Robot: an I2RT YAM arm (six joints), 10 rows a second.
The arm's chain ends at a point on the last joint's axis. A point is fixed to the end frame.
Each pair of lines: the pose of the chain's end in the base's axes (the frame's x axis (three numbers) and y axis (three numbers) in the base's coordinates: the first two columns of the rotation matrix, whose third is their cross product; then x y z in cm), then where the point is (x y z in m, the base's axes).
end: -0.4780, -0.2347, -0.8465, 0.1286, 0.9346, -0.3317, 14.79, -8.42, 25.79
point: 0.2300 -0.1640 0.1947
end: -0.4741, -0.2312, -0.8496, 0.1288, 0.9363, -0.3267, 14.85, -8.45, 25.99
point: 0.2310 -0.1638 0.1966
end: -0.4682, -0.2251, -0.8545, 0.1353, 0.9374, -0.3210, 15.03, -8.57, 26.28
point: 0.2330 -0.1651 0.1998
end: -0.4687, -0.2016, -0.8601, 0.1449, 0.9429, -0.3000, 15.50, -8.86, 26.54
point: 0.2370 -0.1674 0.2008
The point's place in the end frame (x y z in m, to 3 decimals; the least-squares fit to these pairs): 0.033 -0.043 0.119
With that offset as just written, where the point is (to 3 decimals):
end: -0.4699, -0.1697, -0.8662, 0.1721, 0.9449, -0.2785, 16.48, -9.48, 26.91
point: 0.245 -0.174 0.203
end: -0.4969, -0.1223, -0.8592, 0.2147, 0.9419, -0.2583, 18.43, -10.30, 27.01
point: 0.259 -0.185 0.200
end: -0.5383, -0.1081, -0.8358, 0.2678, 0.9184, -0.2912, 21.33, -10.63, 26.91
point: 0.279 -0.195 0.199
